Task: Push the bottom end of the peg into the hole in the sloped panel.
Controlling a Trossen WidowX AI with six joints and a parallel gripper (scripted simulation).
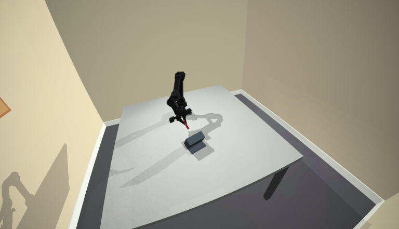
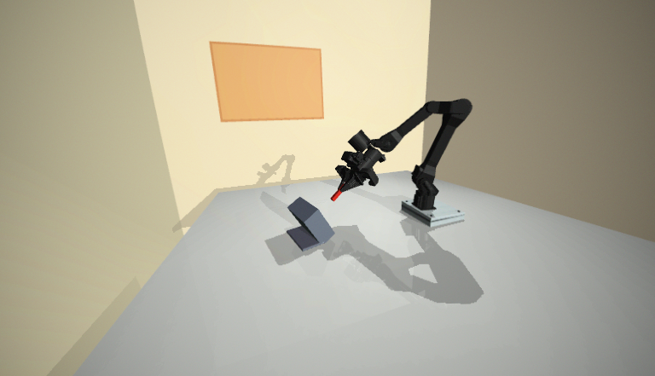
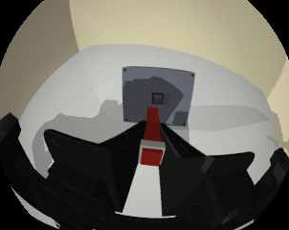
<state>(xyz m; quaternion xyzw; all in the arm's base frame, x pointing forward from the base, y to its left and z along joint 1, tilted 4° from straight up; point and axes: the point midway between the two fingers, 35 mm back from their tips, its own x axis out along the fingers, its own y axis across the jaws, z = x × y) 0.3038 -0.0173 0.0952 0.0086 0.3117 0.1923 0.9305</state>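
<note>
The grey sloped panel is 110 mm ahead of my gripper tip, 70 mm below it and 40 mm to the left of it. Also, from my gripper tip: red peg: 10 mm to the right, 10 mm behind, 10 mm above.
</note>
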